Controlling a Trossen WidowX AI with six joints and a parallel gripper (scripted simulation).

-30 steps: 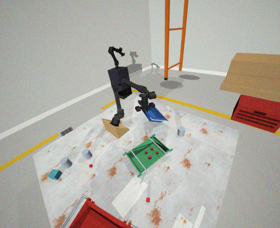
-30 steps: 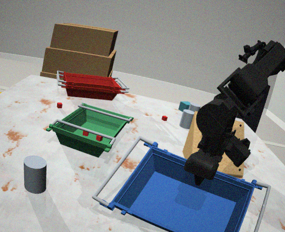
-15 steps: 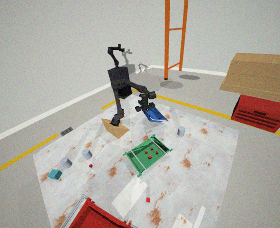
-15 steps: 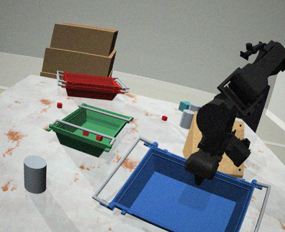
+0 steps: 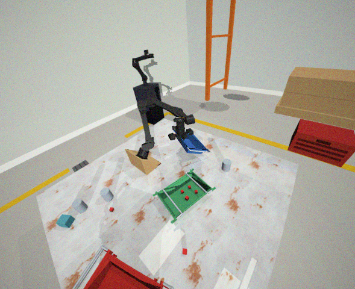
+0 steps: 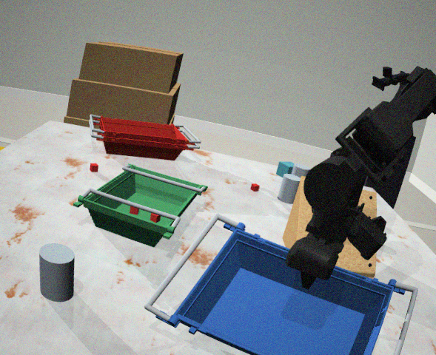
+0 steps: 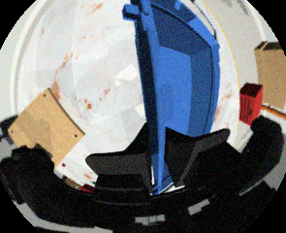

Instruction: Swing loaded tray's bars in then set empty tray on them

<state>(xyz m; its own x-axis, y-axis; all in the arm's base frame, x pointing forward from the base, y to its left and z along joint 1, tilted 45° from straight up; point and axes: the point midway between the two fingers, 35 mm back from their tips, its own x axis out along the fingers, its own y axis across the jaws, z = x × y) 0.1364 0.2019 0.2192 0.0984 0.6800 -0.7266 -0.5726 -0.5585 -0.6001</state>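
The blue tray lies 5 cm ahead of my gripper tip and 6 cm to the left of it. From my gripper tip the other things lie so: teal block: 25 cm behind, 82 cm to the right, 6 cm below.
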